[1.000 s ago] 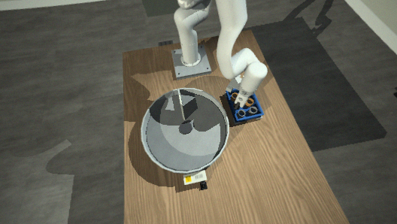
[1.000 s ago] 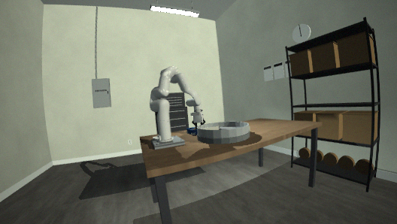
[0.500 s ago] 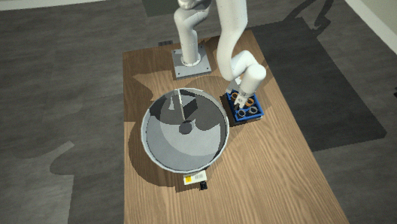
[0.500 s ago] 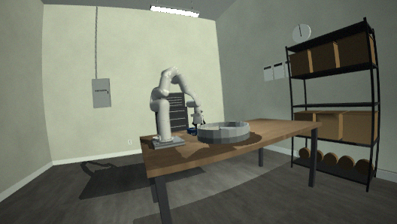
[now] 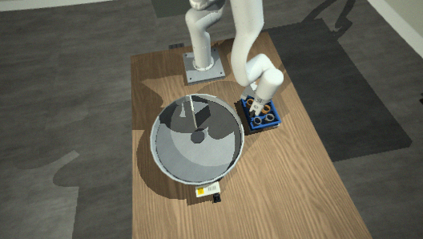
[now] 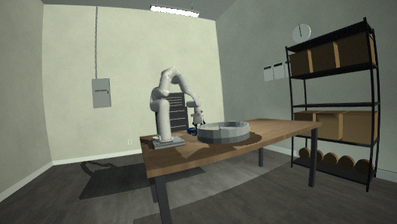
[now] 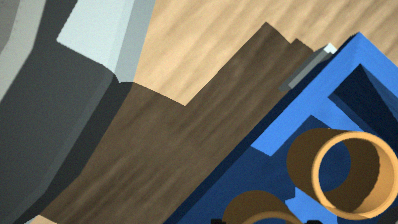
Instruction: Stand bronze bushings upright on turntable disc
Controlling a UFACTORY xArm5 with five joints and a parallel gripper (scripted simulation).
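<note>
Right now the blue crate is 30 mm to the left of my hand and 20 mm below it. From my hand the other things lie so: grey turntable disc: 70 mm ahead, 310 mm to the right, 10 mm above.
</note>
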